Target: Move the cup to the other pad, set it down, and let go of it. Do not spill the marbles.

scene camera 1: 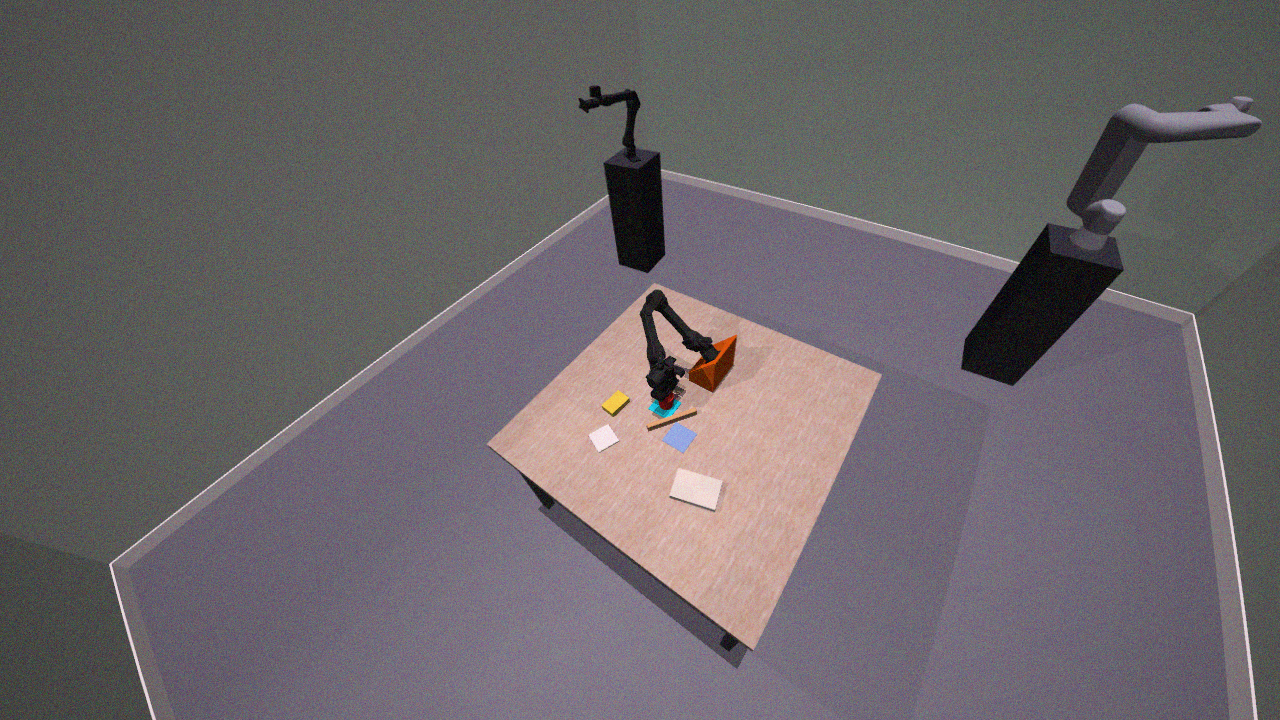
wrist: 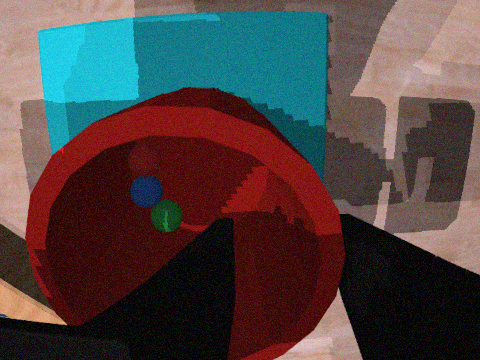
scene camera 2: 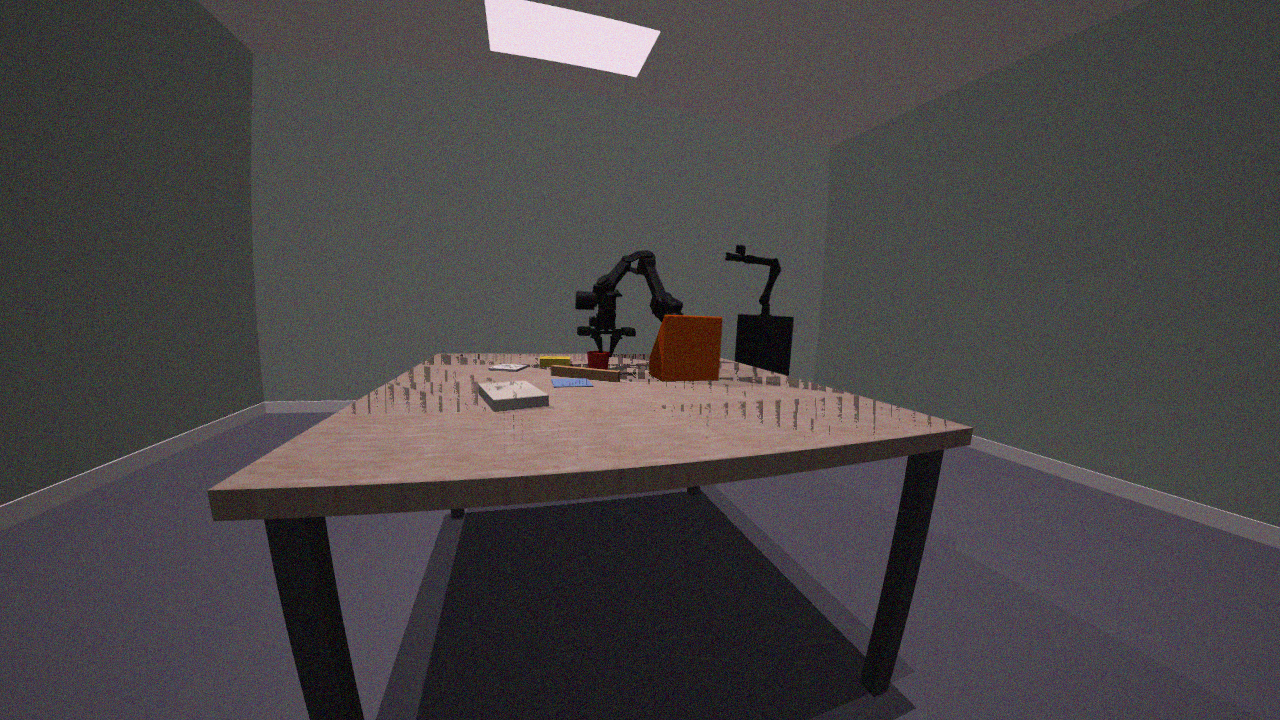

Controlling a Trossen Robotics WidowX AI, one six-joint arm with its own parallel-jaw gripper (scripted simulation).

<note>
In view: the gripper (scene camera 2: 605,357), a red cup (wrist: 90,244), a blue marble (wrist: 146,191), a green marble (wrist: 166,215), a beige slab (scene camera 2: 504,396), a cyan pad (wrist: 277,63) and a wooden stick (scene camera 2: 556,370).
The beige slab is seen too in scene camera 1 (scene camera 1: 701,491). The gripper is seen too in the wrist view (wrist: 283,232). Scene camera 1 does not show the blue marble, which is hidden by the red cup. Scene camera 2 does not show the blue marble, which is hidden by the wooden stick.
</note>
